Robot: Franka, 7 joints.
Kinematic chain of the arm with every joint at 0, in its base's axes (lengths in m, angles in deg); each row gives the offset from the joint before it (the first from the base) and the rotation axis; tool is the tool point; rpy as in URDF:
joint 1: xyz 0 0 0.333 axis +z
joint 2: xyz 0 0 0 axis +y
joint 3: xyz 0 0 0.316 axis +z
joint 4: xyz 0.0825 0 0 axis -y
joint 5: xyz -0.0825 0 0.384 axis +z
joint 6: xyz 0 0 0 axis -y
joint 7: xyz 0.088 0 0 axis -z
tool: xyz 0 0 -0.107 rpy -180 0 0
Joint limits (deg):
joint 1: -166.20..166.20
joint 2: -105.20..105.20
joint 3: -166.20..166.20
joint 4: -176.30..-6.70
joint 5: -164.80..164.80
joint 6: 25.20..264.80
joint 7: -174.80..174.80
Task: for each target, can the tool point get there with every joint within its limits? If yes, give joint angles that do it. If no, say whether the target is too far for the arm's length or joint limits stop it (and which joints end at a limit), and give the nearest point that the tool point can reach.
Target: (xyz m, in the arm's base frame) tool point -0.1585 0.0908 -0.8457
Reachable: no: too far | nearest point -0.2004 0.1148 -0.3582 | short by 0.490 m
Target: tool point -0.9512 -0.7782 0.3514
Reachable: no: too far | nearest point -0.6639 -0.5432 0.3458 | short by 0.371 m
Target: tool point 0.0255 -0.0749 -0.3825
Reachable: no: joint limits stop it (at a limit: joint 2) | nearest point 0.0320 -0.0940 -0.3279 | short by 0.058 m
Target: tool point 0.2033 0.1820 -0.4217
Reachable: no: joint limits stop it (at a limit: joint 2) | nearest point 0.2041 0.1827 -0.3607 | short by 0.061 m
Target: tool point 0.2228 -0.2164 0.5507
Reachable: yes | joints -112.75 -60.84 28.59 -148.77 -94.48 221.90 -12.74
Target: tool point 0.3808 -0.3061 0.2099
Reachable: yes | joints -105.14 40.87 60.70 -125.76 16.68 111.21 -128.54
